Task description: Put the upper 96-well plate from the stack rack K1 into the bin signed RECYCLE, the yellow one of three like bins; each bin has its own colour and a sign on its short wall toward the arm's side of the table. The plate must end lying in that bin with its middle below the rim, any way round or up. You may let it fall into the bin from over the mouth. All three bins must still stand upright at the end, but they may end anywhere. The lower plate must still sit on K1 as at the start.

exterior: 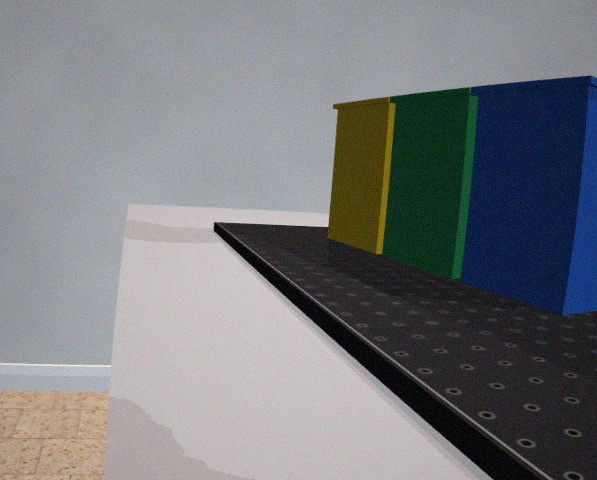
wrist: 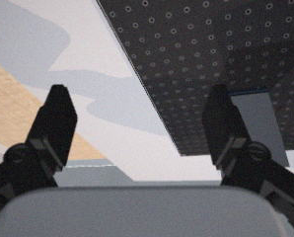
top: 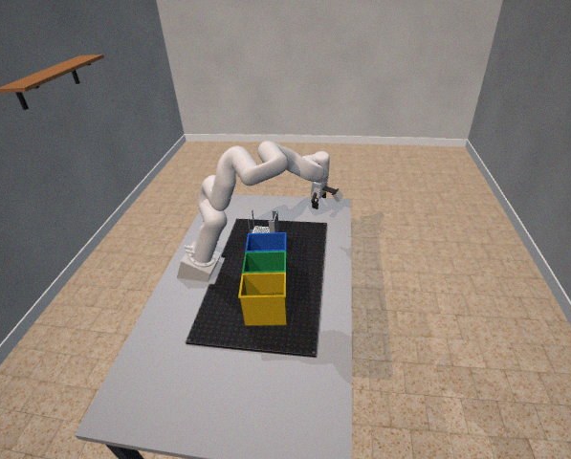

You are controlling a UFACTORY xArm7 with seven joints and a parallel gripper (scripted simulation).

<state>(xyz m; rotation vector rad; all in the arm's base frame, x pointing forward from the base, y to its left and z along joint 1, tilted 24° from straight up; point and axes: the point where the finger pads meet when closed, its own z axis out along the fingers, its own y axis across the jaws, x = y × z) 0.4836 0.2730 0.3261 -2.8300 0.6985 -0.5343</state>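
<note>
The plate lies 290 mm behind my hand, 160 mm below it and 30 mm to the right of it. The rest, counted from my hand: yellow bin (540 mm to the right, 270 mm behind, 110 mm below); green bin (410 mm to the right, 270 mm behind, 110 mm below); blue bin (280 mm to the right, 260 mm behind, 110 mm below).
</note>
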